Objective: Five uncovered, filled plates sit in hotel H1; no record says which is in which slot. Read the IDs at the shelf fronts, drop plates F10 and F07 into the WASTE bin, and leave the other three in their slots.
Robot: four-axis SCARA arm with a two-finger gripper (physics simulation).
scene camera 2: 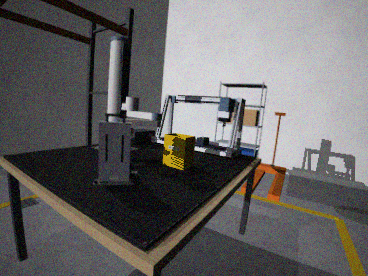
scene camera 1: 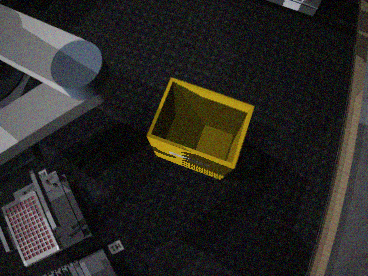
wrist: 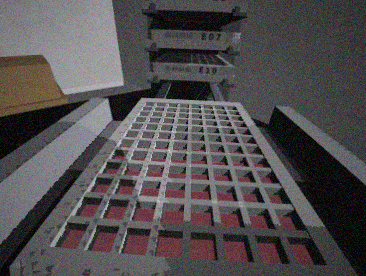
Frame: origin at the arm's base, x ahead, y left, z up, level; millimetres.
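Seen in the pictures: gripper, fingertip midpoint: [scene camera 1: 33, 239] [wrist: 189, 117].
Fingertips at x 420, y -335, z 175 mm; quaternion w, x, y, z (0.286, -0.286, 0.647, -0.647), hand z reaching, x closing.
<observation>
A point is followed by its place in that frame.
My gripper [wrist: 189, 117] {x 420, y -335, z 175 mm} is shut on a pale plate [scene camera 1: 31, 227] {x 407, y -316, z 172 mm} [wrist: 189, 165] {x 389, y -307, z 172 mm} with a grid of reddish wells. The plate is level and out in front of the hotel; its ID does not show. In the wrist view, hotel shelf fronts stand beyond it: E10 [wrist: 192, 72] {x 475, y -387, z 188 mm} lower, E07 [wrist: 192, 37] {x 476, y -385, z 217 mm} above, and a higher front with an unreadable label. Each of these two fronts belongs to a plate in its slot. The yellow bin [scene camera 1: 212, 96] {x 650, y 27, z 204 mm} [scene camera 2: 178, 152] {x 681, y -85, z 116 mm} stands open on the table, apart from the gripper; its visible floor is bare and its lettering is unreadable.
The arm [scene camera 1: 30, 107] {x 381, y -116, z 287 mm} [scene camera 2: 142, 115] {x 351, y -66, z 314 mm} reaches in from the left in scene camera 1. A small white tag [scene camera 1: 116, 247] {x 549, y -318, z 13 mm} lies beside the hotel top at the bottom. A grey upright tower [scene camera 2: 114, 150] {x 590, y -493, z 168 mm} stands left of the bin in scene camera 2. A metal frame [scene camera 2: 195, 99] {x 384, y 623, z 484 mm} stands behind the bin.
</observation>
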